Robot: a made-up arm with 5 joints.
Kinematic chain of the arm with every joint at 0, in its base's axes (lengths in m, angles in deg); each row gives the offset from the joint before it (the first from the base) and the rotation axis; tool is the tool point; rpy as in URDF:
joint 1: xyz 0.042 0 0.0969 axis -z
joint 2: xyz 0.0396 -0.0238 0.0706 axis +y
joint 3: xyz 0.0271 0 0.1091 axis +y
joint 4: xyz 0.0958 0 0.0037 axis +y
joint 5: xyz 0.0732 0.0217 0 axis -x
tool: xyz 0 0 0 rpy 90 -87.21 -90
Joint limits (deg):
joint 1: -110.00..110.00
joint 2: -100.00..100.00
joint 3: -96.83..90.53
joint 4: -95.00..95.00
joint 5: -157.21..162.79
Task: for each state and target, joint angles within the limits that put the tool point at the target. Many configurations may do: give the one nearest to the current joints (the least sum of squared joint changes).
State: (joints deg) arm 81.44 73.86 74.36 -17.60 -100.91
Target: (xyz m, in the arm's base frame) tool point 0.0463 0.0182 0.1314
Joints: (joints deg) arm 109.74 87.24 90.53 -3.15 -100.91
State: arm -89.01 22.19 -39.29 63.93 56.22
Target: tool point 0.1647 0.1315 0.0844
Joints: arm -47.65 52.49 -8.77 74.49 56.22
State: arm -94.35 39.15 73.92 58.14 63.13
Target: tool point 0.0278 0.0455 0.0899
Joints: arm -109.86 50.54 59.24 42.00 63.13
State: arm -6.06 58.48 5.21 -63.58 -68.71
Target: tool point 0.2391 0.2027 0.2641
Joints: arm -46.23 40.31 -29.22 -49.76 -68.71
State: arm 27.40 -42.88 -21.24 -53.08 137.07
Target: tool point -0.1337 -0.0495 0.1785
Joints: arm -15.07 -85.82 -65.33 -95.00 137.07
